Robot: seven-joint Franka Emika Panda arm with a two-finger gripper.
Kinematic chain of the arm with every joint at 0, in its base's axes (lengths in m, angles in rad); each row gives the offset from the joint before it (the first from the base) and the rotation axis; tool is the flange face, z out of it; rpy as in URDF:
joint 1: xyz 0 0 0.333 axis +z
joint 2: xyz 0 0 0 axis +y
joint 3: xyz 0 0 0.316 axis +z
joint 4: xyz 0.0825 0 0 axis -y
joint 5: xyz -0.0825 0 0.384 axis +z
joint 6: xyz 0 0 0 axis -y
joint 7: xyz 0.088 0 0 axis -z
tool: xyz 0 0 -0.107 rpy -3.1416 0 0
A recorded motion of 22 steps. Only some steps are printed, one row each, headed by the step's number.
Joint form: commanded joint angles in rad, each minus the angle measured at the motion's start. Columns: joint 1, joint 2, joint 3, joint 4, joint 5, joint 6, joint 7.
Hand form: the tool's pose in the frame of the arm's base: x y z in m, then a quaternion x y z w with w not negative. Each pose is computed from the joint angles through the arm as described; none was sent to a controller.
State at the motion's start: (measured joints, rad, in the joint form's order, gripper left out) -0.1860 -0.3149 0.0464 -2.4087 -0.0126 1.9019 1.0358
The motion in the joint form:
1: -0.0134 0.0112 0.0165 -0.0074 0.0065 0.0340 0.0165
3: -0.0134 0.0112 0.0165 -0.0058 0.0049 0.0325 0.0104
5: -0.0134 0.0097 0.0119 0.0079 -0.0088 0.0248 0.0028
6: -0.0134 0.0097 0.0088 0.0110 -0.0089 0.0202 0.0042
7: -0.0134 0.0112 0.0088 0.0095 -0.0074 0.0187 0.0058
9: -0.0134 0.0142 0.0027 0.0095 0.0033 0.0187 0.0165
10: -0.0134 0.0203 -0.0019 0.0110 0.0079 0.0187 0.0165
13: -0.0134 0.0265 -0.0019 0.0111 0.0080 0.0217 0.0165
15: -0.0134 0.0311 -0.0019 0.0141 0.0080 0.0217 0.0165
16: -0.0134 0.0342 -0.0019 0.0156 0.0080 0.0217 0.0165
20: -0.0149 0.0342 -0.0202 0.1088 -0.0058 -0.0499 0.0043
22: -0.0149 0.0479 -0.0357 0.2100 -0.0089 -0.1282 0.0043
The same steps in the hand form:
1: 0.4197 -0.0578 0.4109 0.82466 -0.55854 -0.07404 0.04984
3: 0.4199 -0.0580 0.4115 0.82655 -0.55573 -0.07383 0.05025
5: 0.4218 -0.0611 0.4177 0.82928 -0.55208 -0.06834 0.05320
6: 0.4218 -0.0624 0.4188 0.82804 -0.55384 -0.06920 0.05310
7: 0.4214 -0.0623 0.4174 0.82727 -0.55466 -0.07149 0.05347
9: 0.4214 -0.0642 0.4161 0.82141 -0.56324 -0.07518 0.04902
10: 0.4219 -0.0660 0.4142 0.81953 -0.56566 -0.07857 0.04723
13: 0.4228 -0.0661 0.4118 0.81943 -0.56556 -0.08003 0.04773
15: 0.4239 -0.0663 0.4112 0.81939 -0.56549 -0.08079 0.04799
16: 0.4245 -0.0664 0.4105 0.81934 -0.56543 -0.08153 0.04828
20: 0.4356 -0.0780 0.4472 0.81961 -0.56667 -0.07076 0.04609
22: 0.4462 -0.0876 0.4817 0.81563 -0.57304 -0.06708 0.04322

